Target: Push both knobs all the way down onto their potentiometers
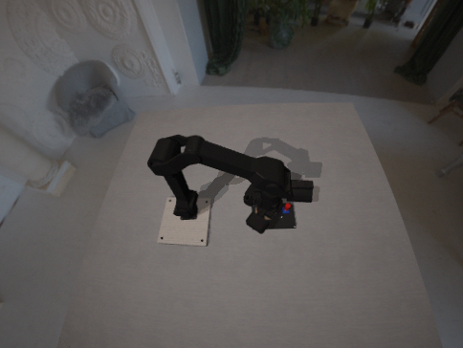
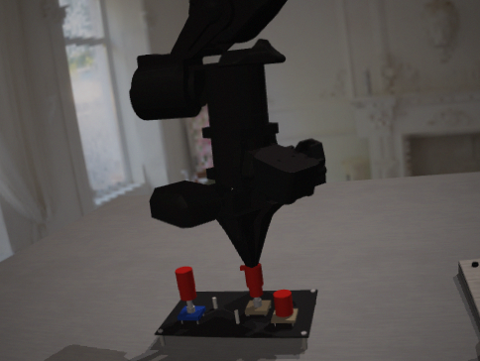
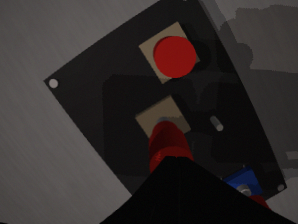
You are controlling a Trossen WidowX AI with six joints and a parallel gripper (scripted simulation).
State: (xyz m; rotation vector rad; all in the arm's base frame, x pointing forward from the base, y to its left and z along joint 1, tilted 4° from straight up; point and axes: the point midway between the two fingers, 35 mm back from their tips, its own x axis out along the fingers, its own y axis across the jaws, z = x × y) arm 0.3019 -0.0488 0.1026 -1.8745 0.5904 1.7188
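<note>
Right now my gripper tip is 3 cm above the tan potentiometer. From my gripper tip the other things lie so: blue potentiometer: 7 cm ahead, 2 cm to the left, 2 cm below.
</note>
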